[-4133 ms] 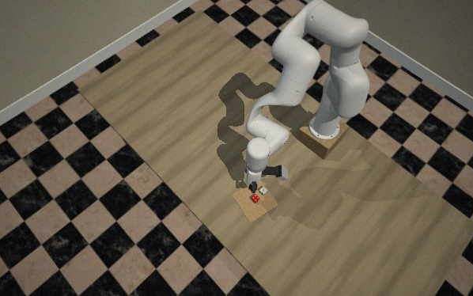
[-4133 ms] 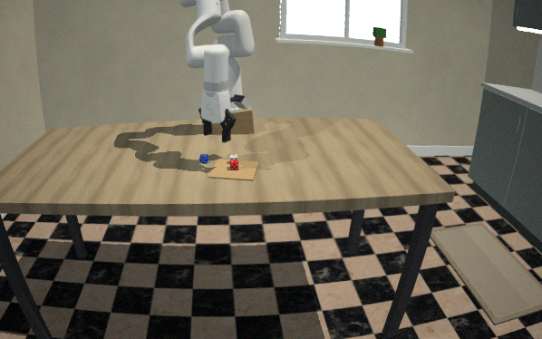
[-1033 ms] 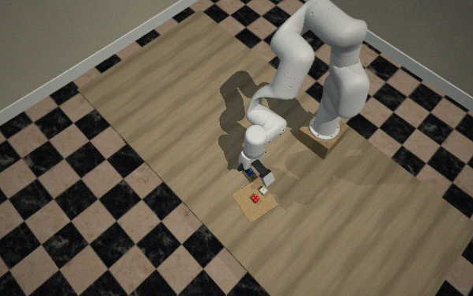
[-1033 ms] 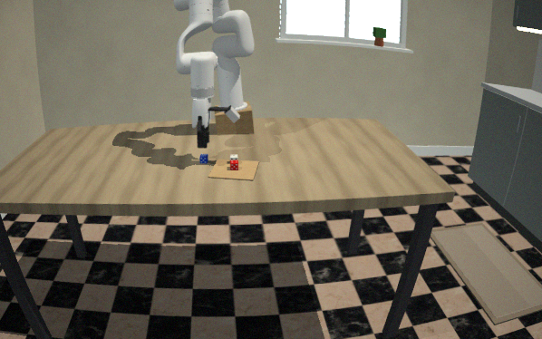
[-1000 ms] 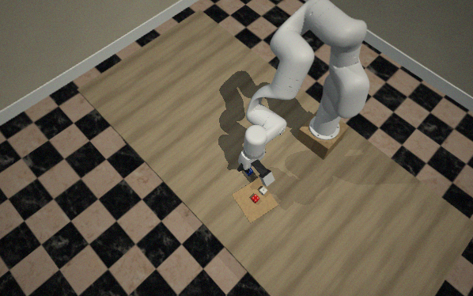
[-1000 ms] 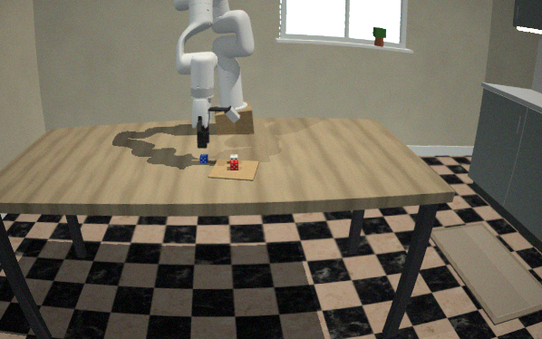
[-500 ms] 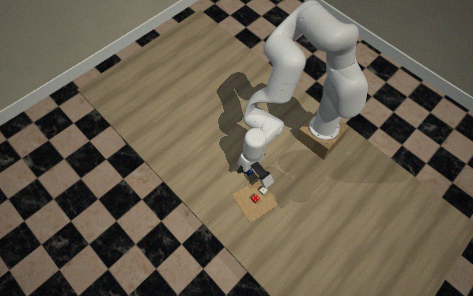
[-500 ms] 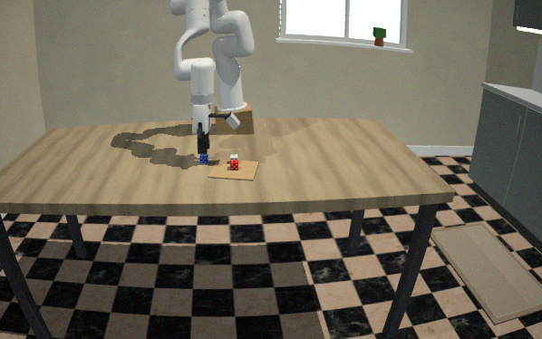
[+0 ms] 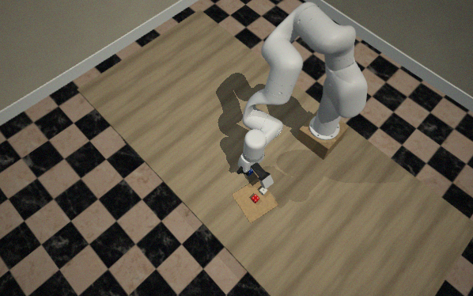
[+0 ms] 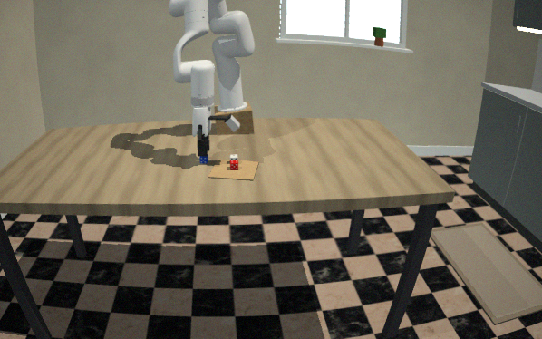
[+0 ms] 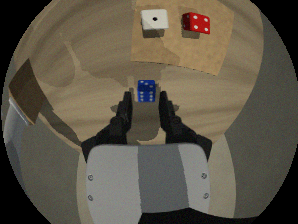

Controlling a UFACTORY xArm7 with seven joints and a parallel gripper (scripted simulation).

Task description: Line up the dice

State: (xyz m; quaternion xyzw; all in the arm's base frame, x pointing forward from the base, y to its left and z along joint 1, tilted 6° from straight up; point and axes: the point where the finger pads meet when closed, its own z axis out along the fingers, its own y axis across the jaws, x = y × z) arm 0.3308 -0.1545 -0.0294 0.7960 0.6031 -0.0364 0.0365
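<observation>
The blue die lies 40 mm below my hand. The rest, counted from my hand: red die (80 mm ahead, 90 mm to the left, 30 mm below); then white die (40 mm ahead, 100 mm to the left, 30 mm below); then tan mat (80 mm ahead, 90 mm to the left, 50 mm below).
</observation>
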